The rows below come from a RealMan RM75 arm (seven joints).
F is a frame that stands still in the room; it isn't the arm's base.
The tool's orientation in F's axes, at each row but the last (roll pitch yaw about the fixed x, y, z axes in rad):
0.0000, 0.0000, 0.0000
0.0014, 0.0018, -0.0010
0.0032, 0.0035, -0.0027
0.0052, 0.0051, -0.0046
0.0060, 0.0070, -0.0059
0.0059, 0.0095, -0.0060
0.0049, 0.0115, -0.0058
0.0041, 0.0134, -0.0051
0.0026, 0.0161, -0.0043
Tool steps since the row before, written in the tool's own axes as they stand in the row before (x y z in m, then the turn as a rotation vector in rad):
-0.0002, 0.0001, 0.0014, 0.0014, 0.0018, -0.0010
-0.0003, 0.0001, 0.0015, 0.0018, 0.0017, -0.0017
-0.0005, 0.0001, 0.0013, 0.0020, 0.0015, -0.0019
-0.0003, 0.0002, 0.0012, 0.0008, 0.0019, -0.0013
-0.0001, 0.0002, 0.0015, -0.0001, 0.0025, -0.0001
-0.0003, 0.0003, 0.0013, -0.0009, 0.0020, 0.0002
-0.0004, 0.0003, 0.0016, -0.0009, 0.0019, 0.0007
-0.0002, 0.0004, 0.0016, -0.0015, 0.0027, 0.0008
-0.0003, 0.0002, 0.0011, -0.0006, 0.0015, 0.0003
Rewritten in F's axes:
-0.0002, 0.0001, 0.0014, 0.0014, 0.0018, -0.0010
-0.0003, 0.0001, 0.0015, 0.0018, 0.0017, -0.0017
-0.0005, 0.0001, 0.0013, 0.0020, 0.0015, -0.0019
-0.0003, 0.0002, 0.0012, 0.0008, 0.0019, -0.0013
-0.0001, 0.0002, 0.0015, -0.0001, 0.0025, -0.0001
-0.0003, 0.0003, 0.0013, -0.0009, 0.0020, 0.0002
-0.0004, 0.0003, 0.0016, -0.0009, 0.0019, 0.0007
-0.0002, 0.0004, 0.0016, -0.0015, 0.0027, 0.0008
-0.0003, 0.0002, 0.0011, -0.0006, 0.0015, 0.0003

